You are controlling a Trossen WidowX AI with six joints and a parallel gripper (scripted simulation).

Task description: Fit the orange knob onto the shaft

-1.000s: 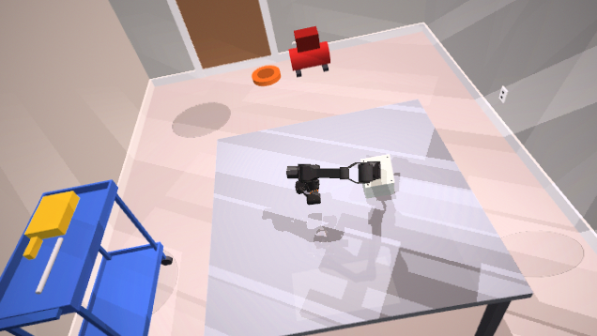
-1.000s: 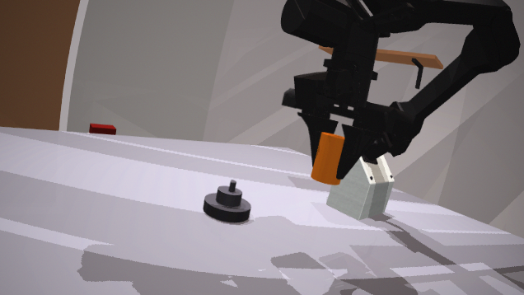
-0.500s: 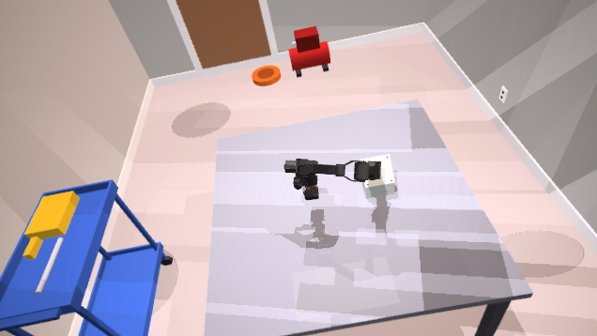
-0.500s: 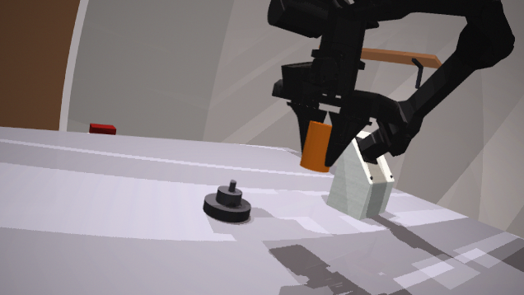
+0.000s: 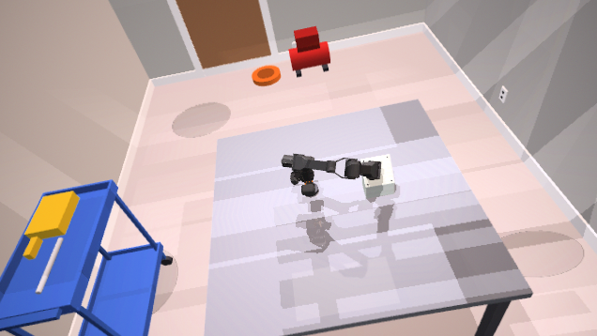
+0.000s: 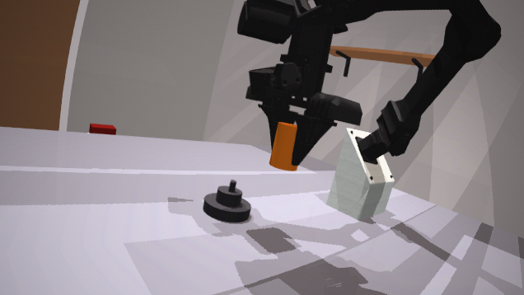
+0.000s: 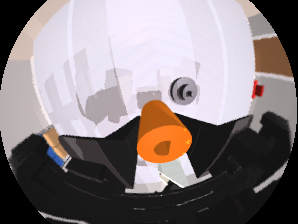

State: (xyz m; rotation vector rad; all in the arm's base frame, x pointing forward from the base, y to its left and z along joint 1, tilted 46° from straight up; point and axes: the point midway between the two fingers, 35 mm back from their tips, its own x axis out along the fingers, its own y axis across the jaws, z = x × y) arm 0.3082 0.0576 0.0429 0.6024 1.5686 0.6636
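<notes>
Right now the dark round pedestal is 10 cm to the right of my gripper tip, 10 cm below it and 1 cm ahead of it. From my gripper tip the other things lie so: orange knob 2 cm above.
</notes>
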